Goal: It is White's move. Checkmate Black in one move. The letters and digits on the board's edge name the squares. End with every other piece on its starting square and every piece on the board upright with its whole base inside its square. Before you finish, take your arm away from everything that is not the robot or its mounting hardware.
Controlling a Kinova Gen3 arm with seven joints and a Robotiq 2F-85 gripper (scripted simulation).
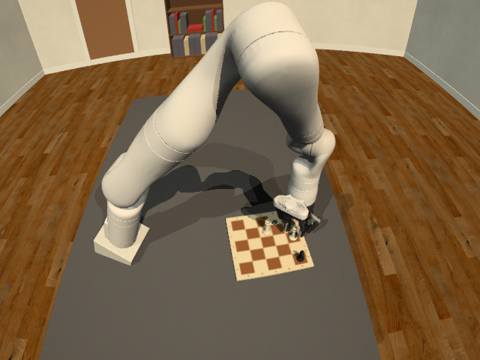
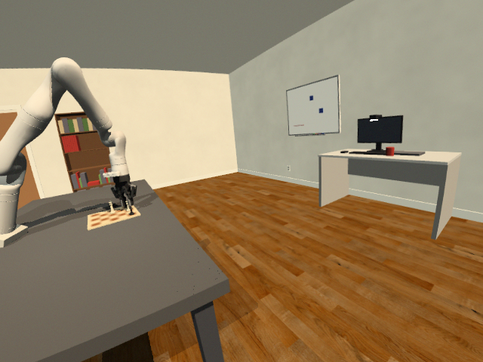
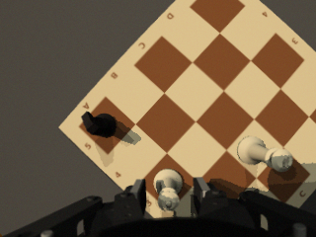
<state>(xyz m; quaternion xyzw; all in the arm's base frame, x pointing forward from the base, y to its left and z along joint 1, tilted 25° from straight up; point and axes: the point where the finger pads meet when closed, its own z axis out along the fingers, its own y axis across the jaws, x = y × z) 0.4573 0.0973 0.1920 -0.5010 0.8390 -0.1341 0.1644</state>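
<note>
Now: hand 2 cm above the small white piece. Round my hand: black king: 7 cm to the left, 2 cm behind, 1 cm below; then chessboard: 7 cm behind, 4 cm below, 2 cm to the right; then tall white piece: 8 cm behind, 1 cm to the left, 1 cm below.
</note>
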